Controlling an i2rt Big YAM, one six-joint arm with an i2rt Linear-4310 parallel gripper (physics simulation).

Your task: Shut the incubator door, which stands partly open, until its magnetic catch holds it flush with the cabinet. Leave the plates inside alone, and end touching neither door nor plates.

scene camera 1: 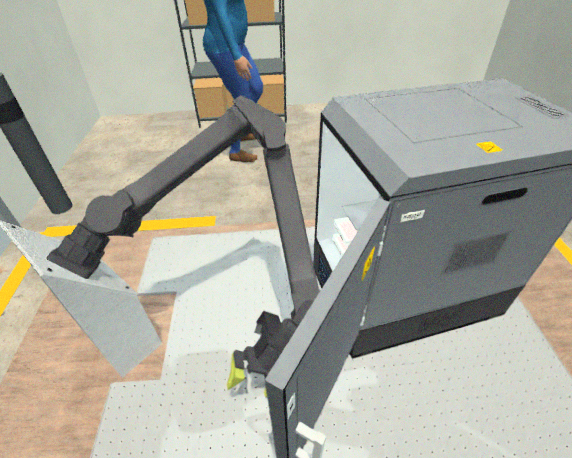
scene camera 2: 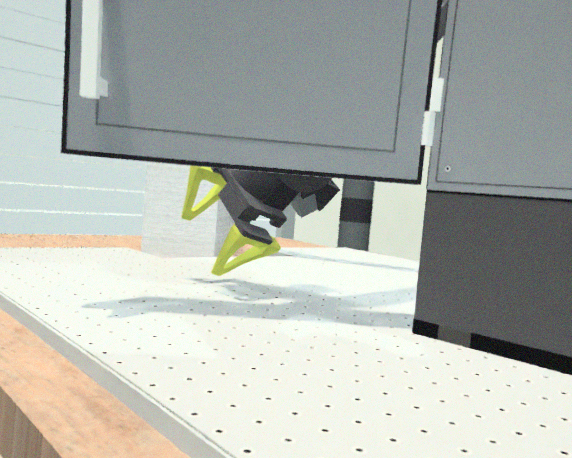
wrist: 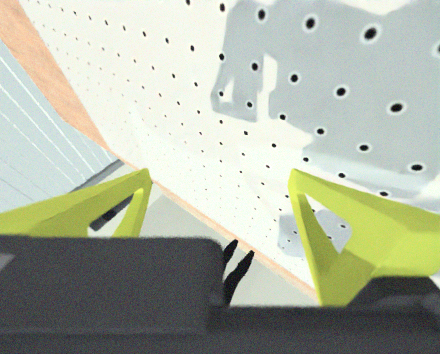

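Seen in the pictures: gripper, between the fingertips: [scene camera 1: 246,391] [scene camera 2: 199,245] [wrist: 219,176]; arm's base, origin of its link: [scene camera 1: 73,263].
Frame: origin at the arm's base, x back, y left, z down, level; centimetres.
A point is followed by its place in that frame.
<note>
The incubator door [scene camera 1: 335,335] @(x -55.0, y -15.6, z -9.4 cm) [scene camera 2: 250,75] @(x -55.7, y -14.0, z 8.6 cm) stands wide open, swung out from its hinges on the incubator cabinet [scene camera 1: 460,215] @(x -76.1, y 7.6, z -13.9 cm) [scene camera 2: 500,125] @(x -67.5, y 4.1, z 11.6 cm). Its white handle [scene camera 1: 311,437] @(x -52.8, y -26.9, z -2.1 cm) [scene camera 2: 91,50] @(x -54.5, y -27.1, z 8.8 cm) is on the outer face. Pale plates [scene camera 1: 345,230] @(x -57.8, y 23.6, z 6.4 cm) show inside the cabinet through the opening; the door hides part of the interior. My gripper [scene camera 1: 248,391] @(x -37.7, y -11.4, z 26.0 cm) [scene camera 2: 201,246] @(x -37.7, y -11.4, z 26.0 cm) [wrist: 219,176] @(x -37.7, y -11.4, z 26.0 cm) is open and empty, fingers pointing down above the perforated board, on the door's inner side near its free edge. The door hides part of the gripper and wrist. Whether the wrist touches the door I cannot tell.
The perforated white board [scene camera 1: 200,430] @(x -28.3, y -19.6, z 30.8 cm) [scene camera 2: 300,390] @(x -73.4, y -16.3, z 30.8 cm) [wrist: 150,75] @(x -26.1, y -12.0, z 30.8 cm) lies under the gripper and cabinet. The arm's sloped pedestal [scene camera 1: 95,310] @(x -6.4, y -6.9, z 6.2 cm) [scene camera 2: 165,210] @(x -6.2, y -7.0, z 23.9 cm) stands at the left. The forearm comes down between pedestal and cabinet, close to the opening. A person [scene camera 1: 225,30] stands behind.
</note>
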